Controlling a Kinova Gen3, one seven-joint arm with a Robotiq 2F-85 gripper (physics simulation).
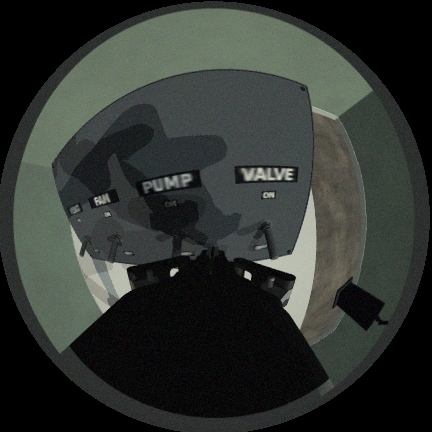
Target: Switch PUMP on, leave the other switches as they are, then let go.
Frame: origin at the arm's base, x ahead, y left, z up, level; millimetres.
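Seen in the pictures: gripper, fingertip midpoint: (212,253).
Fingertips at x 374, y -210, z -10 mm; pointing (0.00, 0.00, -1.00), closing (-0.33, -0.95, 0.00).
Offsets run from my fingertips to a thing's middle. "pt": to the spot under its first point.
The dark grey panel (235,110) carries a row of toggle switches. The PUMP label {dx +99, dy +25, dz +25 mm} (168,183) is left of the middle, in shadow, and the PUMP switch {pt dx +26, dy +38, dz +11 mm} (177,244) below it has its lever pointing down. The VALVE switch {pt dx -3, dy -74, dz +16 mm} (270,241) at the right, the FAN switch {pt dx +47, dy +153, dz +8 mm} (115,246) at the left and another switch {pt dx +69, dy +271, dz +10 mm} (84,245) at the far left also point down. My gripper (212,253) is shut and empty. Its tips are between the PUMP and VALVE switches, closer to PUMP, low in front of the panel. Whether they touch the panel cannot be told.
The VALVE label {dx +75, dy -92, dz +25 mm} (267,174) and FAN label {dx +124, dy +143, dz +25 mm} (103,199) mark their switches; the far-left label {dx +148, dy +260, dz +25 mm} (75,209) is small and blurred. A brown surface (336,225) lies right of the panel, with a black box-like object (359,303) at the lower right. The arm's shadow falls across the panel.
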